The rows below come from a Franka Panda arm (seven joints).
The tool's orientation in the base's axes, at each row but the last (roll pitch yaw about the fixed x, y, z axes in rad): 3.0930 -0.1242 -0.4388; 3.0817 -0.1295 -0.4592; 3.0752 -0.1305 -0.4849; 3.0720 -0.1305 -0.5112
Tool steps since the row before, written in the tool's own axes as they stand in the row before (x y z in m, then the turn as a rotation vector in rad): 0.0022 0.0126 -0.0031 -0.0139 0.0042 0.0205; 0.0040 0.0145 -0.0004 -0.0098 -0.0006 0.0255; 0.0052 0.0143 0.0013 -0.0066 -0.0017 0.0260; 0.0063 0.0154 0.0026 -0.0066 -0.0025 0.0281
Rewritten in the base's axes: -0.0037 -0.0120 0.0040 -0.0124 0.0001 -0.0218; -0.0030 -0.0146 0.0018 -0.0062 0.0020 -0.0265; -0.0021 -0.0151 0.0003 -0.0028 0.0014 -0.0267; -0.0020 -0.0167 -0.0007 -0.0022 0.0019 -0.0288
